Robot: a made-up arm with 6 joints.
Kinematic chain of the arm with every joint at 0, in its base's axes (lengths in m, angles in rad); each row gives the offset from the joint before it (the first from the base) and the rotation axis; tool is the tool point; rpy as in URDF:
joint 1: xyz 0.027 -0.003 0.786 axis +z
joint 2: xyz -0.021 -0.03 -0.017 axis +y
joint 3: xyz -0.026 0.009 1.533 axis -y
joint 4: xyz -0.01 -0.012 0 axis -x
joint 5: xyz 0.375 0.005 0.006 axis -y
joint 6: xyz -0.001 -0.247 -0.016 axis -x
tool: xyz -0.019 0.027 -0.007 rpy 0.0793 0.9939 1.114
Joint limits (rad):
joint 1: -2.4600..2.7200
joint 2: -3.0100..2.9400
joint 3: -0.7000..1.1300
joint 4: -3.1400..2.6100
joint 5: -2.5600..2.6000
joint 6: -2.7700..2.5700
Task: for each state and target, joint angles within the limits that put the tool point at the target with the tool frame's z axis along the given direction. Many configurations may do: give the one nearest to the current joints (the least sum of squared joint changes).
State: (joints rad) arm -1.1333 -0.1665 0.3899 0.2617 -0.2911 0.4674
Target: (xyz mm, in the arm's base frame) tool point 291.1 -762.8 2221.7 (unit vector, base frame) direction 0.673 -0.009 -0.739
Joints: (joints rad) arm -0.9970 0.3071 -0.1536 0.7305 -0.8391 0.0651
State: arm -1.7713 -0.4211 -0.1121 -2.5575 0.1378 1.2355
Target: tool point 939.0 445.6 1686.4 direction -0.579 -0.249 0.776
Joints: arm -2.4600 -1.0187 -0.5841 -2.9065 0.6721 1.9142
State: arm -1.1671 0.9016 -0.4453 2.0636 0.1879 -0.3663
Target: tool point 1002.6 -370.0 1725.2 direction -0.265 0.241 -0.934
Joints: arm -0.5124 0.6175 -0.7000 2.5991 -0.5257 -0.6655
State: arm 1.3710 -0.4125 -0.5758 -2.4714 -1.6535 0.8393
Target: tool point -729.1 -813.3 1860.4 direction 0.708 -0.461 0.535
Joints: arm 0.9880 -0.9751 -0.0551 -3.1400 -1.2442 0.3055
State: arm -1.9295 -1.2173 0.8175 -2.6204 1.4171 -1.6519
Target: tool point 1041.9 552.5 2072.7 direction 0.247 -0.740 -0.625
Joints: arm -2.4569 -0.8792 0.4491 -3.0989 1.6713 -1.9026
